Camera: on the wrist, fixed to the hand. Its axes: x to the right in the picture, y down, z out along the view.
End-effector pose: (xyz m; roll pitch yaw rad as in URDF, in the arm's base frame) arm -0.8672 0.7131 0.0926 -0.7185 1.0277 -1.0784
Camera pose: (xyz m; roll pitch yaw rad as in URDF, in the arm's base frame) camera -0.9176 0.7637 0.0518 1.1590 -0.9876 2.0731
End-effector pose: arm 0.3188 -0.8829 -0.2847 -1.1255 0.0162 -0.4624
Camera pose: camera 0.2950 -0.9274 -0.3497 1.5744 0.0185 2.7001
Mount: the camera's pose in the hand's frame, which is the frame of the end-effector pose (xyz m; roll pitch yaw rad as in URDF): -0.0004 0.0370 -0.0735 0.4485 0.0338 3.1193
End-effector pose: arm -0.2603 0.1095 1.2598 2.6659 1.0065 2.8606
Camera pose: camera -0.3271 0.1280 1.3041 -2.2244 -1.0467 -0.2723
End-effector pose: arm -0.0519 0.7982 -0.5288 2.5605 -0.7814 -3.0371
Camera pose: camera 0.0066 0.7949 -0.4710 -2.1116 0.7409 0.1046
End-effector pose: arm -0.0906 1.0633 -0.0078 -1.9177 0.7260 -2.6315
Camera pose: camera -0.1245 1.1379 -0.0149 2.3321 -0.7159 0.5623
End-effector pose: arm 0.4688 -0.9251 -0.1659 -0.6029 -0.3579 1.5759
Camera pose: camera 0.4799 -0.8969 -0.2424 1.0521 0.3984 -1.5648
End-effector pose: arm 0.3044 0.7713 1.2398 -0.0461 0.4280 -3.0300
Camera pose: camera 0.3395 0.7414 1.1716 0.5039 -0.3931 0.0892
